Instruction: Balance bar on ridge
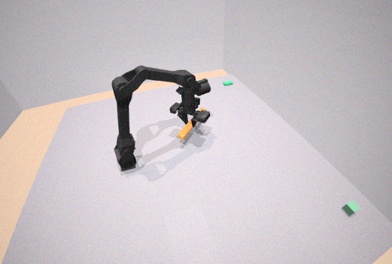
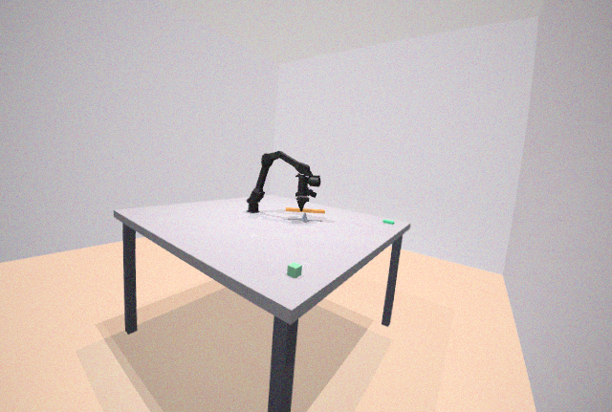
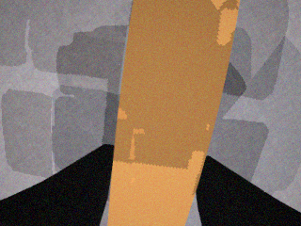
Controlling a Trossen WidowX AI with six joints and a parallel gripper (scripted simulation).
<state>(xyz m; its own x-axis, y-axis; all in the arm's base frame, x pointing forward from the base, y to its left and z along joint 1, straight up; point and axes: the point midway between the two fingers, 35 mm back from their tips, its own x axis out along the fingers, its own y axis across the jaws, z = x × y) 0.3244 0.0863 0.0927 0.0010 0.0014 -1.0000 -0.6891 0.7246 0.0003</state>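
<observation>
Right now the bar is 20 mm ahead of my gripper tip and 20 mm to the left of it. Also, from my gripper tip: green cube (420 mm ahead, 590 mm to the right, 40 mm below); then flat green block (420 mm ahead, 410 mm to the left, 50 mm below).
</observation>
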